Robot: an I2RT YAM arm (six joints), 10 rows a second.
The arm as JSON. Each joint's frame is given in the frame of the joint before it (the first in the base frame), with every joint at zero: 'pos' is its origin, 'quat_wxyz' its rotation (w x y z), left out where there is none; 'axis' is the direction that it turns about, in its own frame. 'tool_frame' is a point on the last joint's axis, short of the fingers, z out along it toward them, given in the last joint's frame.
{
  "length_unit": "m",
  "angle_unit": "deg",
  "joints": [
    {
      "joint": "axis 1",
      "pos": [
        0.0,
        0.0,
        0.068
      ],
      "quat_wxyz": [
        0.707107,
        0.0,
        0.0,
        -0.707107
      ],
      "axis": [
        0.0,
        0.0,
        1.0
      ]
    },
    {
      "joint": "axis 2",
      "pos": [
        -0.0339,
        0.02,
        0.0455
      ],
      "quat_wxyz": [
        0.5,
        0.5,
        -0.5,
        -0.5
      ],
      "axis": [
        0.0,
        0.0,
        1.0
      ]
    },
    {
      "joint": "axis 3",
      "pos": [
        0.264,
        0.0,
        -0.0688
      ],
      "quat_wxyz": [
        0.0,
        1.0,
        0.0,
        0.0
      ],
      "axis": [
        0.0,
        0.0,
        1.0
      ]
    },
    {
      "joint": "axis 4",
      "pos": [
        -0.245,
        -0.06,
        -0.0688
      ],
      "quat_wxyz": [
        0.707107,
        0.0,
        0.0,
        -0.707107
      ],
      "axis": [
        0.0,
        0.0,
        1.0
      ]
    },
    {
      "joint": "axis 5",
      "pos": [
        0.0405,
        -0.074,
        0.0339
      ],
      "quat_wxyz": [
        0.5,
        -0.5,
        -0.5,
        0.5
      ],
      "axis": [
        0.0,
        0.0,
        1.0
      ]
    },
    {
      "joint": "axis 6",
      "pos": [
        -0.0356,
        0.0,
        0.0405
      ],
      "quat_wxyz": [
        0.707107,
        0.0,
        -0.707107,
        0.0
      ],
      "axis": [
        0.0,
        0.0,
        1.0
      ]
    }
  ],
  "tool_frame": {
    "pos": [
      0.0,
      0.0,
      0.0
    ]
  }
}
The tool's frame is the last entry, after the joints.
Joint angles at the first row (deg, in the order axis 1, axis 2, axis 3, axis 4, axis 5, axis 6):
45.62 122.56 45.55 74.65 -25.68 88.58
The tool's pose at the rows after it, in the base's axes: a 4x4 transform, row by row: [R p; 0 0 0 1], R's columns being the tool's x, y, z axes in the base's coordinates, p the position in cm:
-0.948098 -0.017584 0.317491 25.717; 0.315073 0.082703 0.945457 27.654; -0.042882 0.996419 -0.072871 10.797; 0 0 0 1
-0.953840 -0.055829 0.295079 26.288; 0.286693 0.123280 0.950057 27.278; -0.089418 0.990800 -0.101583 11.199; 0 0 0 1
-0.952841 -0.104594 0.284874 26.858; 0.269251 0.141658 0.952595 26.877; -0.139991 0.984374 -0.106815 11.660; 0 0 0 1
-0.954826 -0.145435 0.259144 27.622; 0.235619 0.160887 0.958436 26.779; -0.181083 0.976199 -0.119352 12.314; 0 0 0 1
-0.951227 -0.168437 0.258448 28.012; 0.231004 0.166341 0.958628 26.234; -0.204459 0.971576 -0.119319 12.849; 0 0 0 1
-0.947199 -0.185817 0.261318 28.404; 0.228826 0.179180 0.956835 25.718; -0.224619 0.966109 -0.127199 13.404; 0 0 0 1
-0.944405 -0.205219 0.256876 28.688; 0.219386 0.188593 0.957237 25.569; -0.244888 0.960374 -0.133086 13.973; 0 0 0 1
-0.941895 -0.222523 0.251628 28.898; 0.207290 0.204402 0.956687 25.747; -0.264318 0.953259 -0.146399 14.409; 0 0 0 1
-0.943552 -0.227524 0.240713 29.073; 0.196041 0.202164 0.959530 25.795; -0.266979 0.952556 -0.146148 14.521; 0 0 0 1
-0.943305 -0.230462 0.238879 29.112; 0.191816 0.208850 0.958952 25.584; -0.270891 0.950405 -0.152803 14.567; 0 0 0 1
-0.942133 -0.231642 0.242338 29.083; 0.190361 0.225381 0.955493 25.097; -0.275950 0.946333 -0.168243 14.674; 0 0 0 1
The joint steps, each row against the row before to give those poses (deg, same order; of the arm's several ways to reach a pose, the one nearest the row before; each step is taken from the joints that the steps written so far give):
-0.97 -1.75 -0.96 -3.11 -1.03 -3.15
-1.21 -1.43 0.62 -4.05 -2.43 -3.85
-1.18 -0.96 0.51 -1.94 -1.75 -3.36
-1.07 -0.99 1.65 -3.71 -2.52 -3.28
-1.08 -1.20 0.00 -1.31 -1.11 -1.56
-1.03 -1.37 0.17 -2.18 -0.79 -1.68
-0.49 -1.06 0.64 -2.20 -0.71 -1.61
-0.01 -0.67 1.07 -2.73 -0.20 -1.81
-0.16 0.07 0.56 -0.57 -0.81 -0.34
-0.31 -0.38 -0.14 -0.78 -0.35 -0.63
-0.56 -1.03 -0.59 -1.62 -0.20 -1.11

